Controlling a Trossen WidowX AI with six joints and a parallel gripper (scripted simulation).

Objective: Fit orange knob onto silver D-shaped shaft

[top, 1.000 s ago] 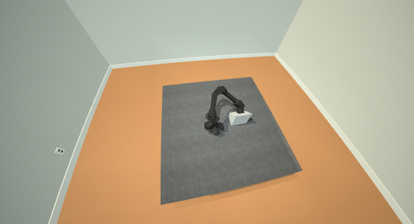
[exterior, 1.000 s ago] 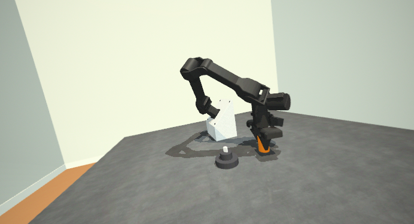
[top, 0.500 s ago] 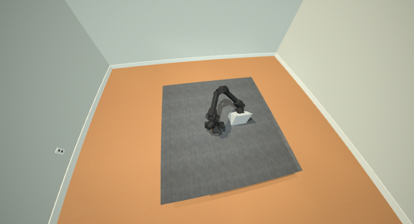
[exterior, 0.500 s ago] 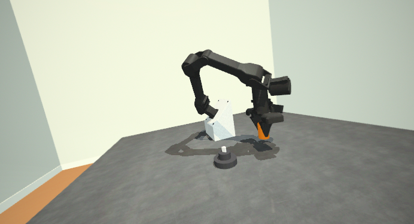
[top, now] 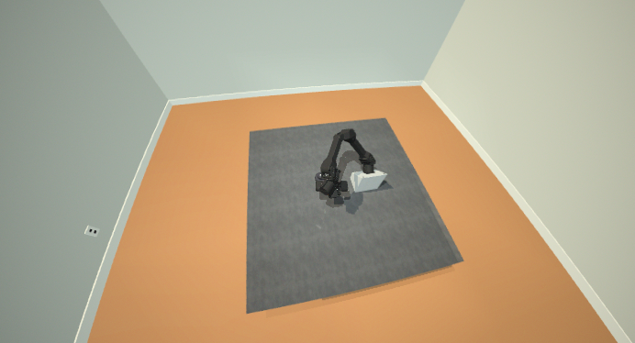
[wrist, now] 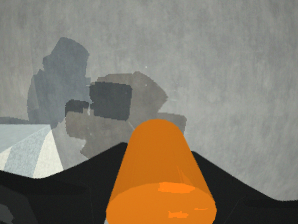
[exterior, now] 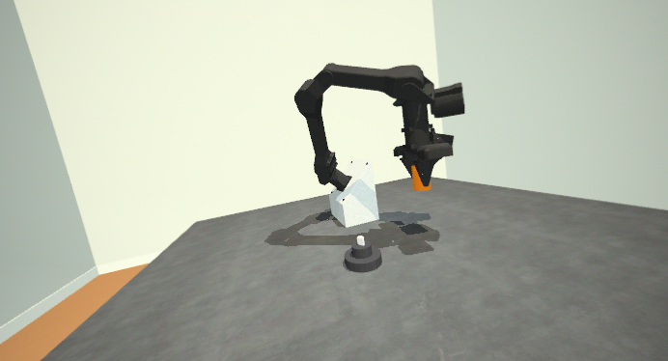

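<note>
Now: gripper tip 3 cm below the orange knob. Round my gripper tip: round pedestal 1 cm ahead, 19 cm to the right, 11 cm below.
</note>
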